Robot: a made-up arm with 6 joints.
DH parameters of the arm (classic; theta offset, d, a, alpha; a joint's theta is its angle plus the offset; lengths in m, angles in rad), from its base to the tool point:
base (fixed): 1.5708 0.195 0 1.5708
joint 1: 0 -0.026 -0.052 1.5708
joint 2: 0 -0.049 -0.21 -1.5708
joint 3: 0 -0.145 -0.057 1.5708
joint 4: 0 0.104 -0.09 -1.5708
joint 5: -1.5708 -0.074 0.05 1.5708
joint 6: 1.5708 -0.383 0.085 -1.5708
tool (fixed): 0 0.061 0 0
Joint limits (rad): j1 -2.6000..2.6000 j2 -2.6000..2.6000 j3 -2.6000..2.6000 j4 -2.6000..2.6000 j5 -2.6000..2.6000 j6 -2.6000..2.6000
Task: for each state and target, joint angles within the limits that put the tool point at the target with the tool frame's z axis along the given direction. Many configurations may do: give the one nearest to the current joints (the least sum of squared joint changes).
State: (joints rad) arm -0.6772 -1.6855 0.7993 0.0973 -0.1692 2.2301
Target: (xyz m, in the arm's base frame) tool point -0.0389 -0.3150 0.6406 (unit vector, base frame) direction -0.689 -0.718 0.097
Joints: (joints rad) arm -0.6412 -0.9984 1.0952 -0.4467 0.5083 2.0095
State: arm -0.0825 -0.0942 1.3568 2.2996 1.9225 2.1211
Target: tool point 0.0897 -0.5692 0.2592 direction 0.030 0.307 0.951
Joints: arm 0.4684 -0.8810 0.9688 1.7826 1.7089 1.9597
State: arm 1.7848 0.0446 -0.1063 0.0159 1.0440 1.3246
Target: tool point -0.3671 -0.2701 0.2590 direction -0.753 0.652 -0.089
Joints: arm 0.7793 0.0082 -0.3422 -0.1510 1.0695 2.4136
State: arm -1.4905 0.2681 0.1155 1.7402 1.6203 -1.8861
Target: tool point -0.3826 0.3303 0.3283 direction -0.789 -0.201 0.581
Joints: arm -1.3984 0.7603 0.1353 1.8107 1.9607 -1.6634
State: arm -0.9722 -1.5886 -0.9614 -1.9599 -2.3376 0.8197
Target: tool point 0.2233 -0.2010 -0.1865 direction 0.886 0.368 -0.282
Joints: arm -0.5819 -1.9061 -0.2897 -2.5513 -1.9938 0.6981
